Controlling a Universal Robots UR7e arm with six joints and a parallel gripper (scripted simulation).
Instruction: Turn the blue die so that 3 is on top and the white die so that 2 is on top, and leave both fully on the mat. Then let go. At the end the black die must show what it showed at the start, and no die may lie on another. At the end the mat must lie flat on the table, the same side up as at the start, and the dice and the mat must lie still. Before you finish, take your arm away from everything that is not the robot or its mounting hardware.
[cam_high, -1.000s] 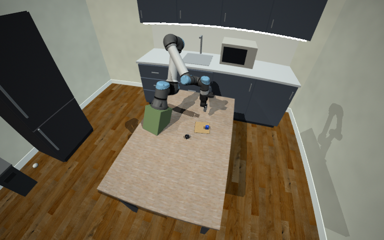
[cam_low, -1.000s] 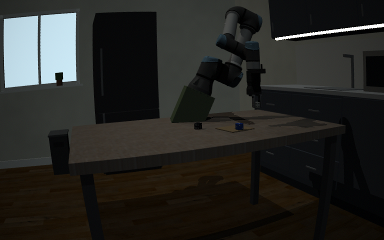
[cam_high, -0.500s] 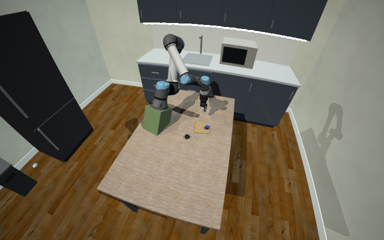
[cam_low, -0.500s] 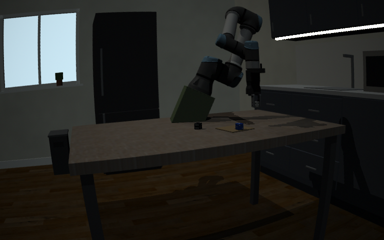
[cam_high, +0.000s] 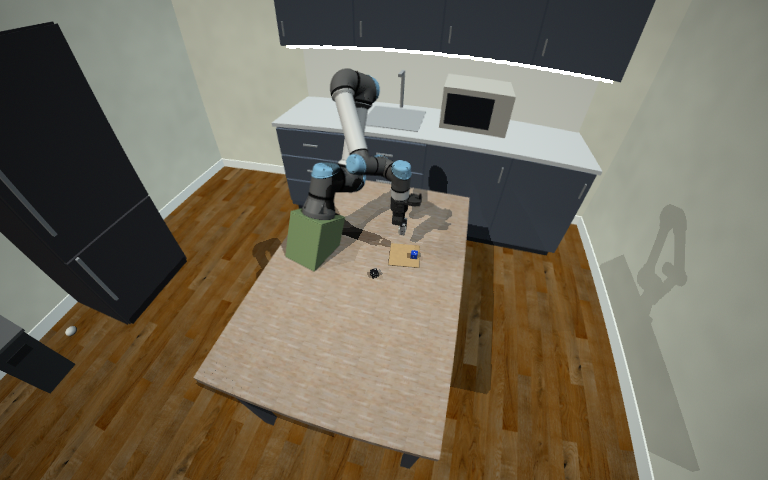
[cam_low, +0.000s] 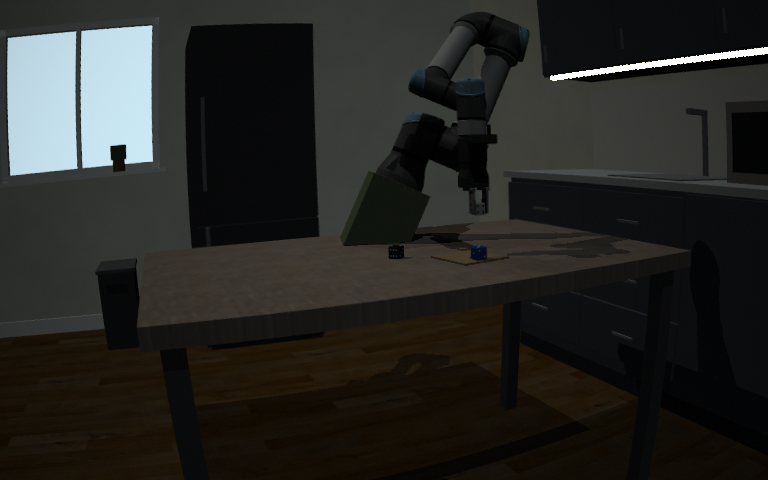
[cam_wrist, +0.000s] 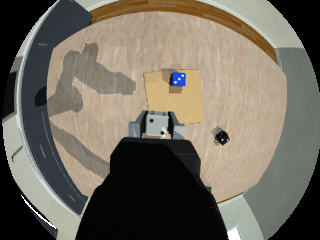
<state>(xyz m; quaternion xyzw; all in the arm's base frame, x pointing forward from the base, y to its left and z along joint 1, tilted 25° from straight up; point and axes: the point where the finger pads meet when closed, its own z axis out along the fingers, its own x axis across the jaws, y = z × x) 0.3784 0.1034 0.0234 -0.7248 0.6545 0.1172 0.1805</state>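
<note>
The tan mat is 12 cm below my hand, 4 cm to the right of it and 3 cm ahead of it. From my hand the other things lie so: black die: 21 cm to the right, 11 cm below, 5 cm behind; then white die: 1 cm below, 1 cm behind; then blue die: 10 cm below, 7 cm ahead, 3 cm to the right.
</note>
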